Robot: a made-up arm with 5 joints.
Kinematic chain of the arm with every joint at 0, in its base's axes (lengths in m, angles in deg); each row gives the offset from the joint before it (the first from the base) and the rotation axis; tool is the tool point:
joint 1: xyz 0 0 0.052 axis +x
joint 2: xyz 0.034 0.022 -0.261 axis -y
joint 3: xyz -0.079 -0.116 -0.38 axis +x
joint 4: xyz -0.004 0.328 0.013 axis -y
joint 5: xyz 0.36 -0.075 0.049 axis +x
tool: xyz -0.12 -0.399 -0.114
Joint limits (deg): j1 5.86..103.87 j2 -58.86..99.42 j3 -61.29..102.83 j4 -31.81..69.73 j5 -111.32..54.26
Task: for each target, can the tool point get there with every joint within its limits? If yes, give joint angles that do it. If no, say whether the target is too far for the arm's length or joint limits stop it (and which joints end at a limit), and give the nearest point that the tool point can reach.
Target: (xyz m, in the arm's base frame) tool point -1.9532 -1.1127 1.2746
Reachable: no: too far | nearest point -0.5707 0.0217 0.4647 | short by 1.963 m
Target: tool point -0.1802 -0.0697 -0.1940
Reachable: yes | joints 38.25 7.11 28.09 41.26 -90.65
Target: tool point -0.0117 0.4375 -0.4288
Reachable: yes | joints 81.64 63.34 47.85 51.09 -71.48
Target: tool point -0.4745 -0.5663 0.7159
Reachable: no: joint limits stop it (at a limit: joint 1, joint 2, joint 4, joint 5) | nearest point -0.3857 -0.0821 0.4190 | short by 0.575 m
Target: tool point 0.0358 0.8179 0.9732
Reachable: no: joint limits stop it (at a limit: joint 1, joint 3, joint 5) | nearest point 0.0354 0.7069 0.6697 | short by 0.323 m
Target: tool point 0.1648 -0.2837 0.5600
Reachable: no: joint limits stop it (at a limit: joint 1, joint 2, joint 5) | nearest point 0.2338 -0.1269 0.4193 | short by 0.222 m
